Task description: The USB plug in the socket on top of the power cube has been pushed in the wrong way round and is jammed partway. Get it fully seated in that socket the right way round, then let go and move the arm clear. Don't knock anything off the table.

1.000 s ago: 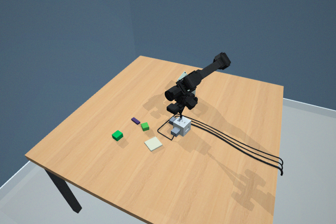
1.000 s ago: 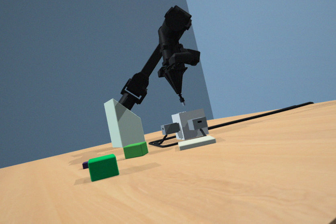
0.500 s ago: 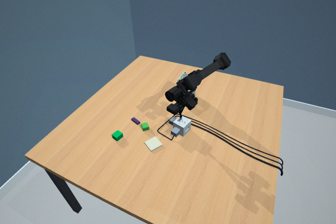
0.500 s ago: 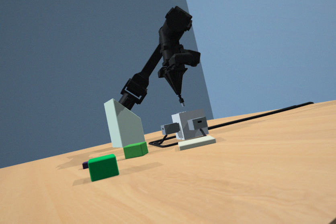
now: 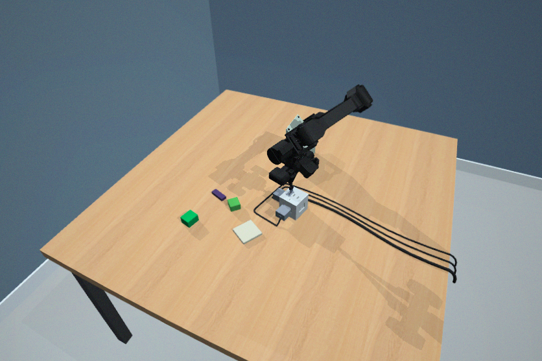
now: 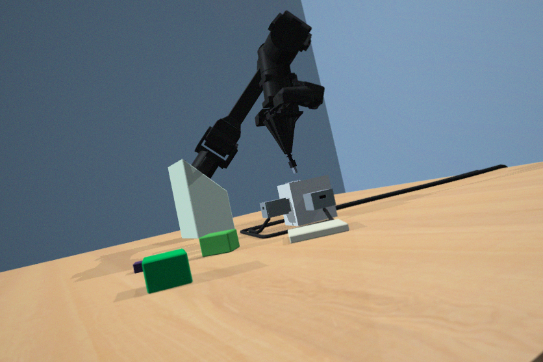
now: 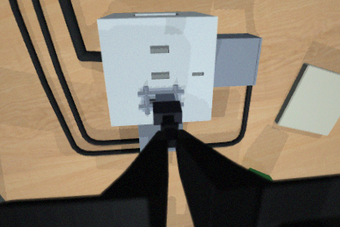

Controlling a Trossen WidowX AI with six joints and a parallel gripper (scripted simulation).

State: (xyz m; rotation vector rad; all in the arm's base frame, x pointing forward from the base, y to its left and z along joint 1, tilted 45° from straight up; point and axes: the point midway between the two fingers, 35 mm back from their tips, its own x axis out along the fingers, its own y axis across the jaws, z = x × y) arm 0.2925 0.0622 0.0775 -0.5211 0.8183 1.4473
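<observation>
Right now the USB plug is 2 cm below my gripper tip. Round my gripper tip: cream tile: 18 cm ahead, 8 cm to the right, 12 cm below; then purple block: 7 cm ahead, 28 cm to the right, 12 cm below.
</observation>
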